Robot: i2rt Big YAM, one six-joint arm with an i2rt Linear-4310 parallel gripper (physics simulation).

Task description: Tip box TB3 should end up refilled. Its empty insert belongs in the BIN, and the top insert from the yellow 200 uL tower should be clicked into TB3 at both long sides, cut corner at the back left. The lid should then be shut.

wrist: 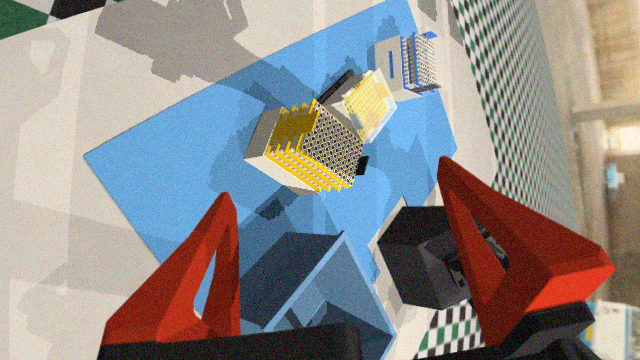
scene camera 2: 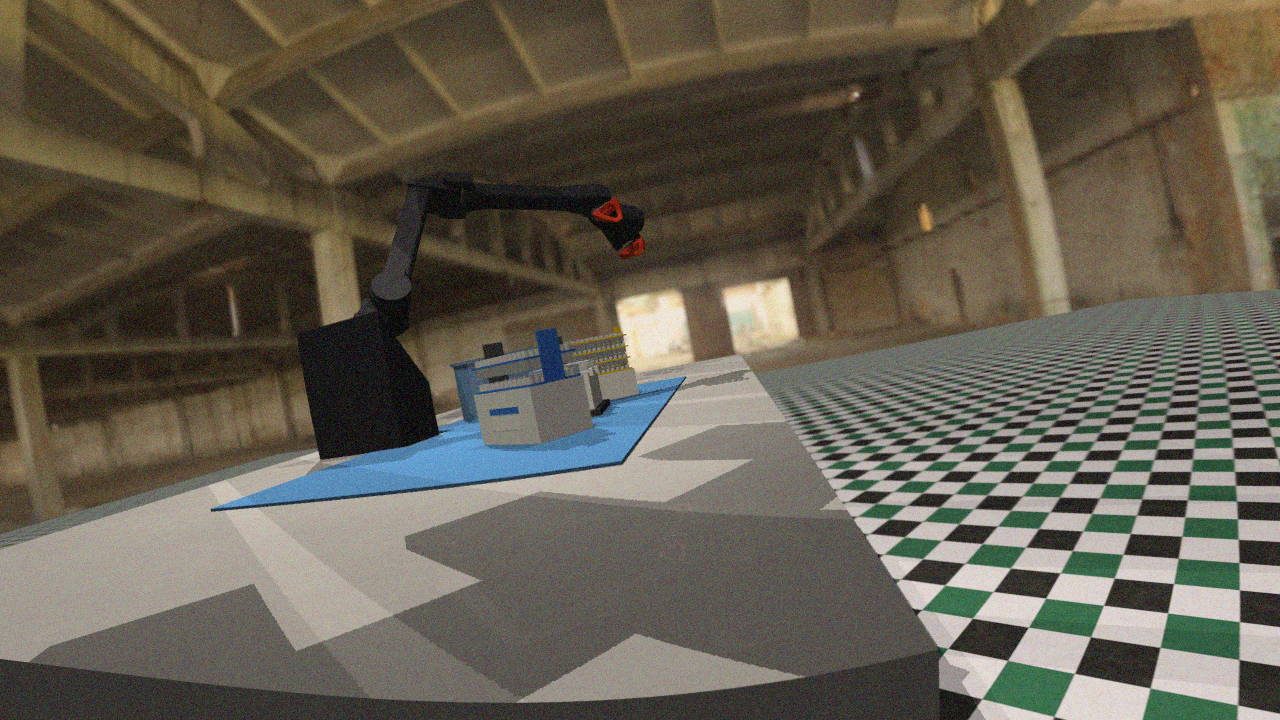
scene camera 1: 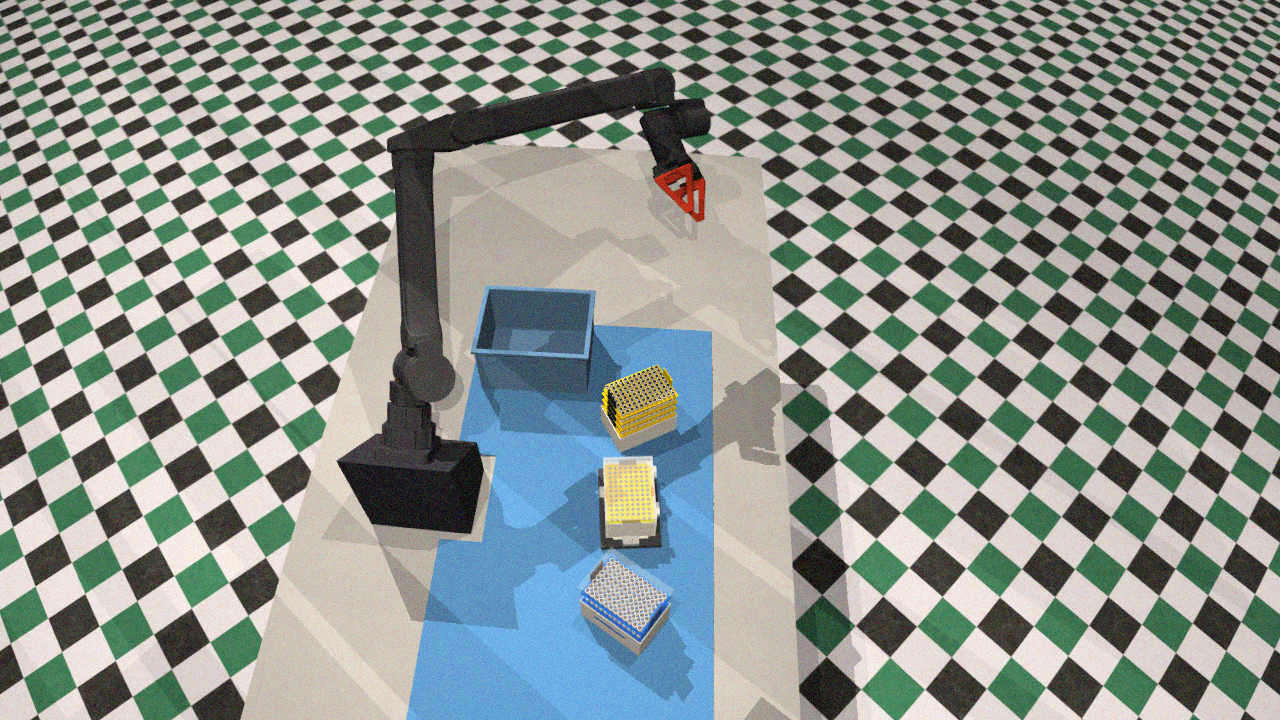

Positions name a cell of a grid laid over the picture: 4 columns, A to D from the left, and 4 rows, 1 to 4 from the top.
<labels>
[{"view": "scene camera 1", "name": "my gripper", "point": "C2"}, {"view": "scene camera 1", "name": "blue-and-grey tip box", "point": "B4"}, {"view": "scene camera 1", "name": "tip box TB3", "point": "B3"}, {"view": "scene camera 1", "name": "blue bin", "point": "B2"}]
</labels>
